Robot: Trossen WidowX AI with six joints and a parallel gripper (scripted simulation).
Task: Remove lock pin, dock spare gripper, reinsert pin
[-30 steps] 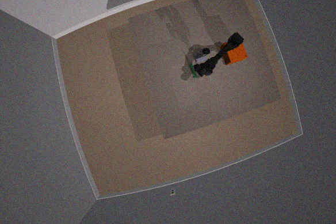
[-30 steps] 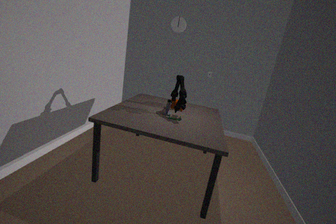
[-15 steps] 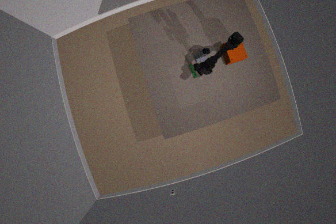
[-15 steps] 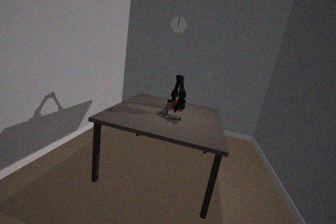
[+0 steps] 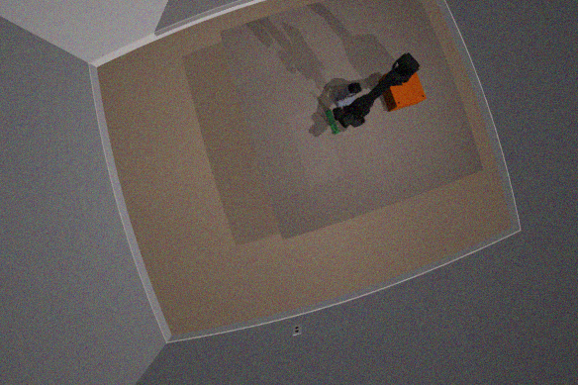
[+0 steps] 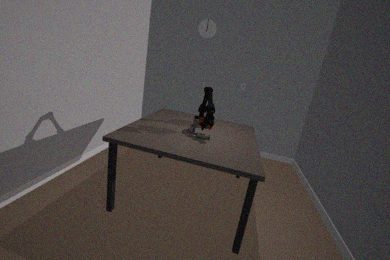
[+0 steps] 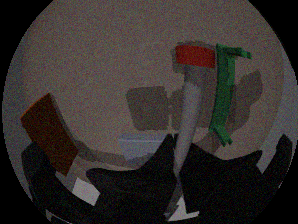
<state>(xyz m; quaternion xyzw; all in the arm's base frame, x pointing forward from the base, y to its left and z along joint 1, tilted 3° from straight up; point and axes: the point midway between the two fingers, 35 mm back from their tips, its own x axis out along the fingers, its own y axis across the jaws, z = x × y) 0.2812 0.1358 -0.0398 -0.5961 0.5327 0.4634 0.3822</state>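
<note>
Right now my gripper tip is 8 cm to the left of the grey mount. The rest, counted from my gripper tip: spare gripper: 8 cm to the right, 7 cm above, 1 cm behind; then green strip: 8 cm ahead, 4 cm to the left, 3 cm below.
</note>
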